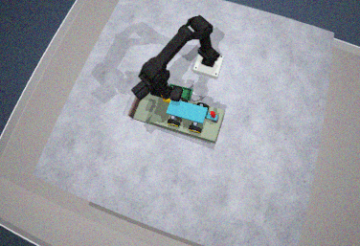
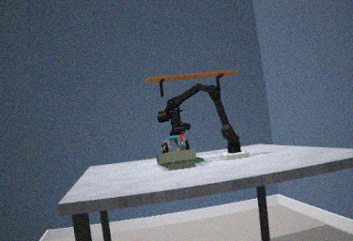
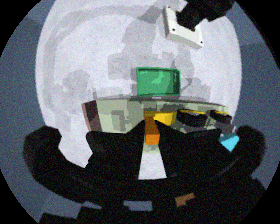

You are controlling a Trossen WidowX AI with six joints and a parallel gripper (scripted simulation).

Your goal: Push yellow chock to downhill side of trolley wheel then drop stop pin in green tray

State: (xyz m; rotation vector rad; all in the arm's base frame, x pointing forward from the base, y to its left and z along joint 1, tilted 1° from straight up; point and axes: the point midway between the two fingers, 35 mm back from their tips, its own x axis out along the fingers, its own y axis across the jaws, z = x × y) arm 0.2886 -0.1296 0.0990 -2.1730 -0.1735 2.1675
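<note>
My gripper tip is 20 mm to the right of the yellow chock and 10 mm above it. From my gripper tip the other things lie so: red-headed stop pin (20 mm ahead, 240 mm to the left, 40 mm above); then brown ramp lip (50 mm ahead, 140 mm to the right, 70 mm below); then trolley (40 mm ahead, 130 mm to the left, 20 mm above).
</note>
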